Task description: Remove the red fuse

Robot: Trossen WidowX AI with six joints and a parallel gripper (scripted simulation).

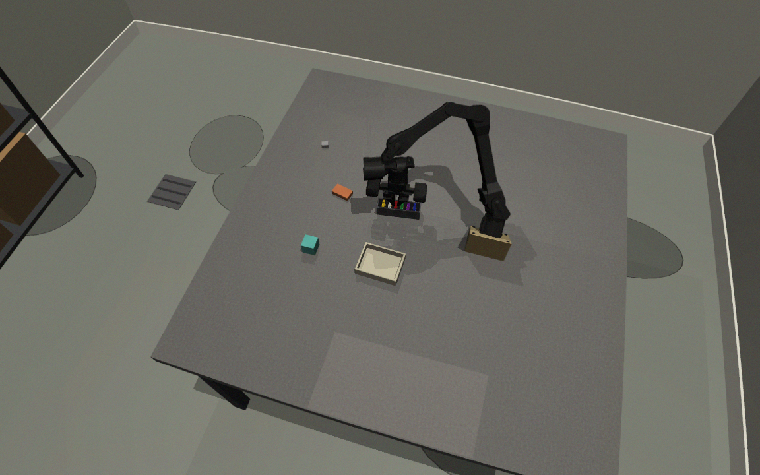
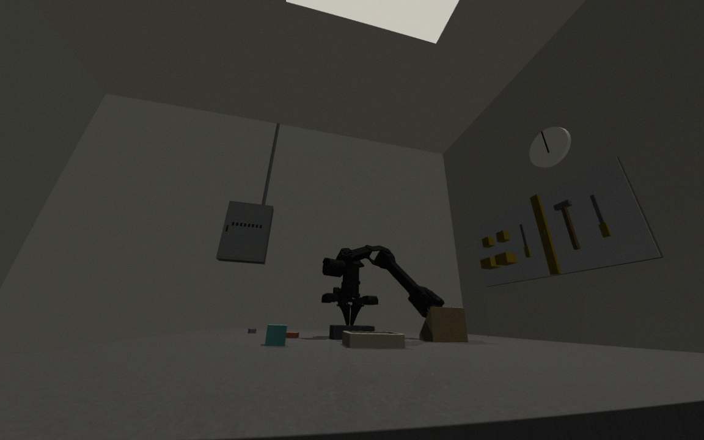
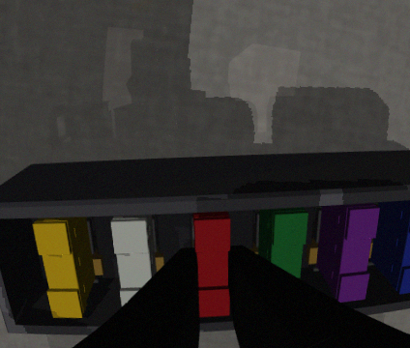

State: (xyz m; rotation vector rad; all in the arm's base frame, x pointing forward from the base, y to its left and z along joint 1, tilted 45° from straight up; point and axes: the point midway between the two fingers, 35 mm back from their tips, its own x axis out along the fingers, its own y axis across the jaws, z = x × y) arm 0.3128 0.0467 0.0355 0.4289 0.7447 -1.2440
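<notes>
Right now my gripper tip is 2 cm past the green fuse, 1 cm to the left of it and 1 cm above it. Also, from my gripper tip: red fuse (1 cm below); then purple fuse (4 cm behind, 1 cm to the right, 1 cm below); then white fuse (2 cm ahead, 1 cm to the left, 1 cm below).
</notes>
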